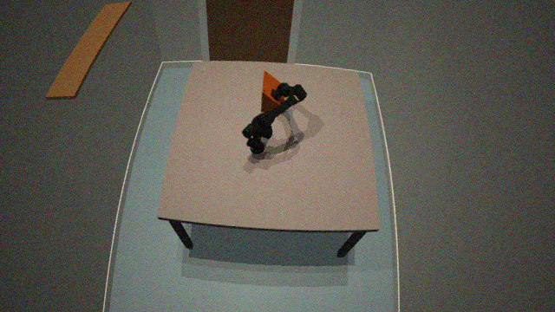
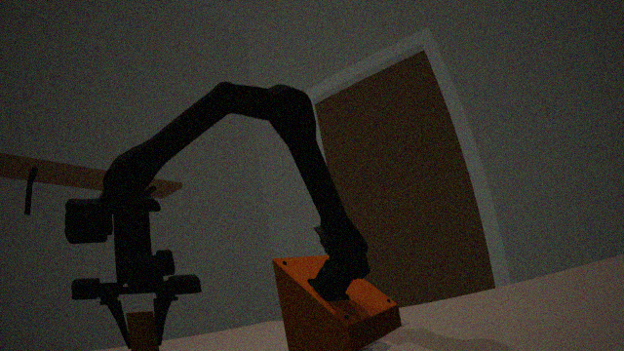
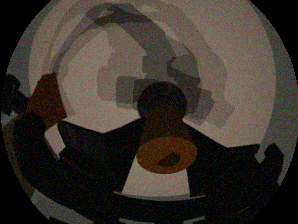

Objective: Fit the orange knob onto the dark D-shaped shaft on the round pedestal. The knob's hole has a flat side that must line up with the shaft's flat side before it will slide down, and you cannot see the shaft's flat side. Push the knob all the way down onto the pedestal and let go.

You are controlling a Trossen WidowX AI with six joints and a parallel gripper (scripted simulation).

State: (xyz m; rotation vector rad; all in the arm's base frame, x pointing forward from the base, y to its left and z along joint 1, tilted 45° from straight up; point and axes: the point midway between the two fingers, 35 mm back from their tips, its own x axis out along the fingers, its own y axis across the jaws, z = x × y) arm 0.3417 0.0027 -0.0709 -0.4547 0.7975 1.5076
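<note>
Now: gripper tip 20 mm below the orange knob. The rest, counted from my gripper tip: dark round pedestal: 40 mm below.
</note>
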